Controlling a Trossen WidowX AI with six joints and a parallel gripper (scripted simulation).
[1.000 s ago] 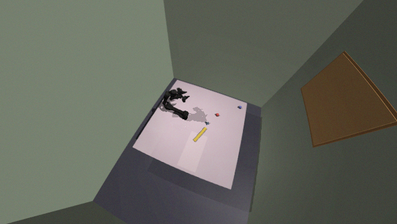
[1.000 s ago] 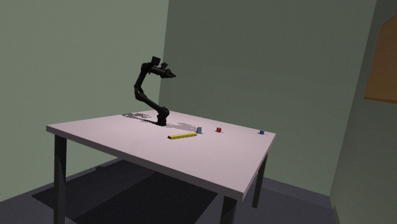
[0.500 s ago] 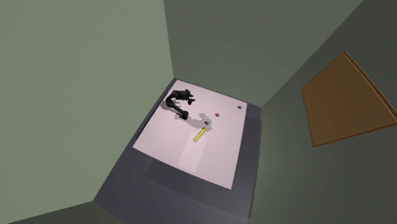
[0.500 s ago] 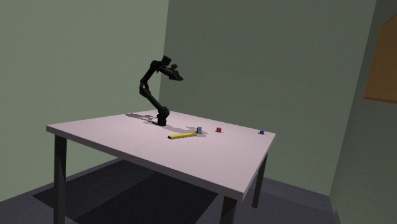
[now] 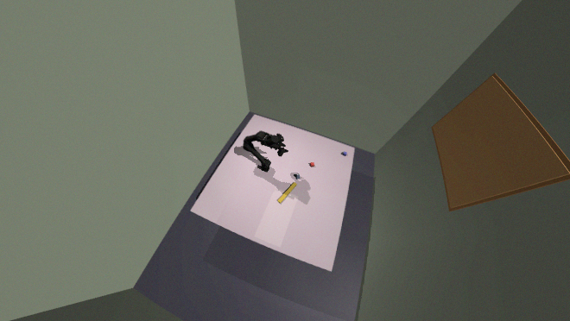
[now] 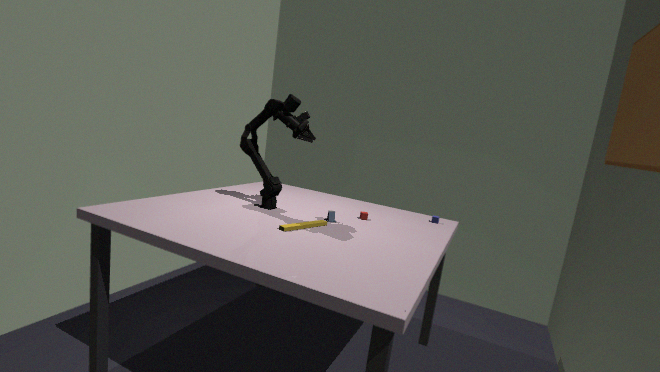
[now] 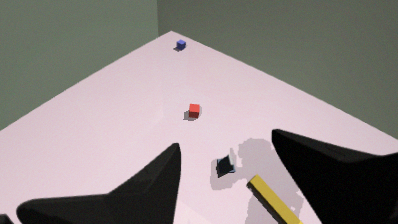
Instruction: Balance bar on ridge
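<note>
The yellow bar is 35 cm below my gripper tip, 22 cm to the right of it and 12 cm ahead of it. The rest, counted from my gripper tip: small red cube (34 cm below, 26 cm ahead, 15 cm to the left); small blue cube (57 cm ahead, 43 cm to the left, 34 cm below).
</note>
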